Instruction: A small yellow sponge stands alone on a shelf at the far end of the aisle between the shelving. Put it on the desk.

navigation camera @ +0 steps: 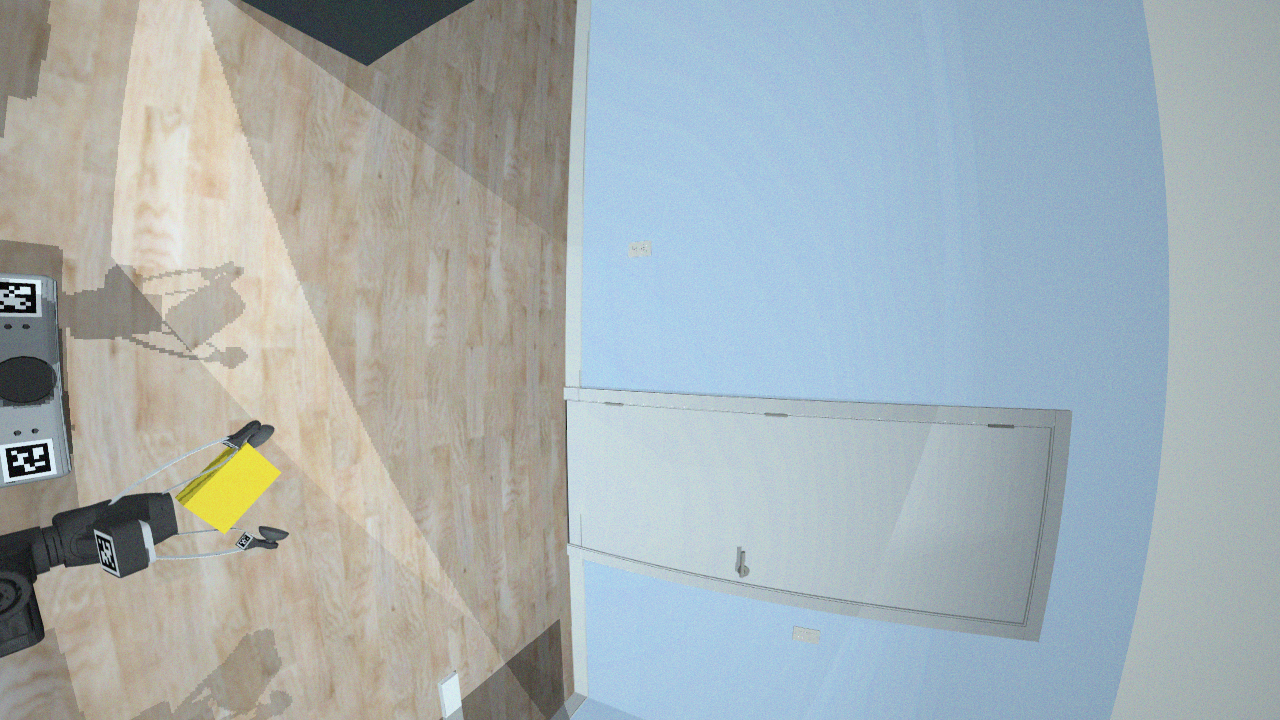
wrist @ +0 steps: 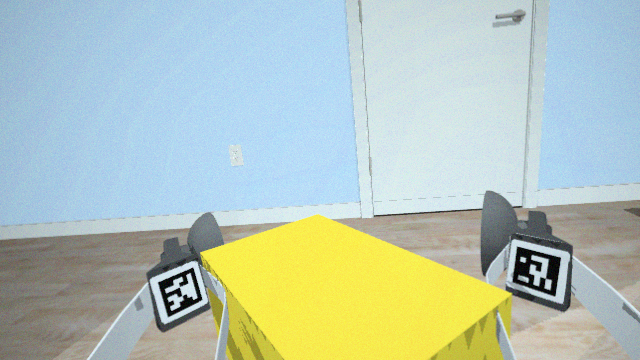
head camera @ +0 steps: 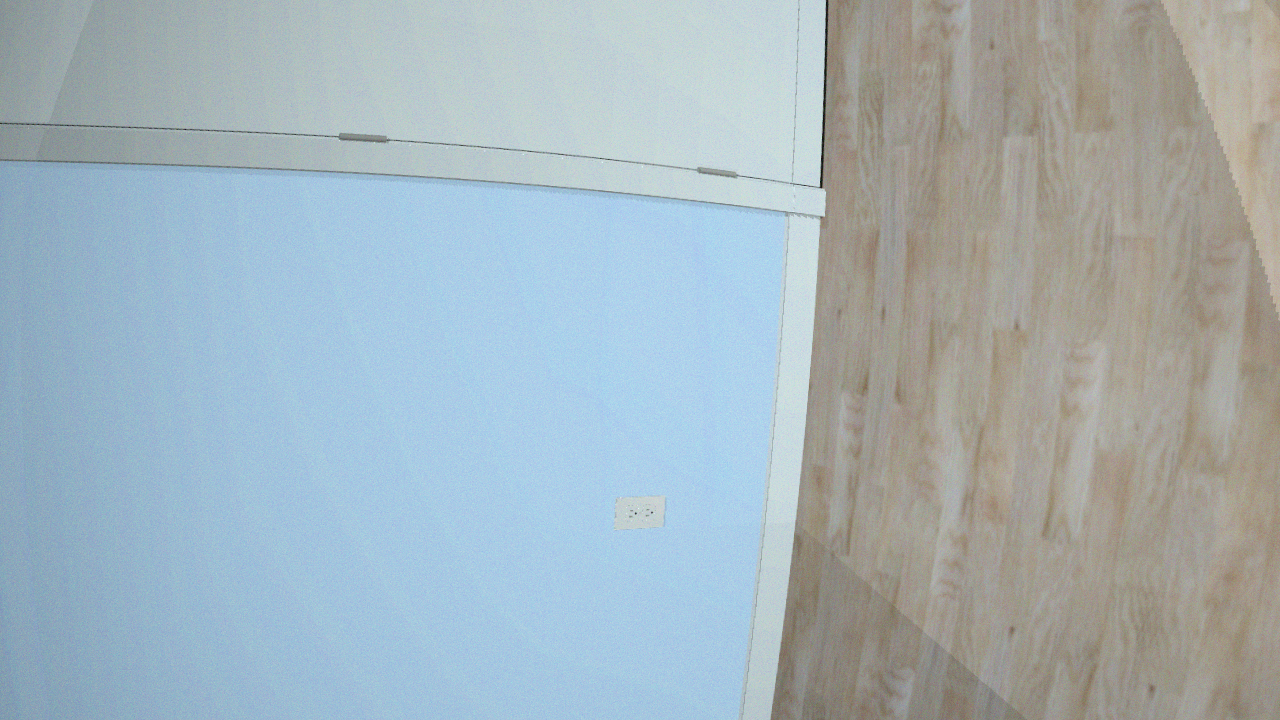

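The yellow sponge [navigation camera: 230,488] [wrist: 350,290] is a block held between the fingers of my gripper [navigation camera: 261,486] [wrist: 345,231], which is shut on it. It sits at an angle, with a corner toward the wall in the wrist view. In the navigation camera view it is held above the wooden floor, beside the base. The left fingertip touches or nearly touches the sponge in the wrist view; a gap shows beside the right fingertip. The desk does not show in these views.
A blue wall [head camera: 402,376] [navigation camera: 850,205] [wrist: 150,100] with a pale door [head camera: 447,62] [navigation camera: 805,501] [wrist: 445,110] stands ahead. A dark shelving unit [navigation camera: 366,26] shows at the navigation view's top edge. A small white object [navigation camera: 450,695] is near its bottom edge.
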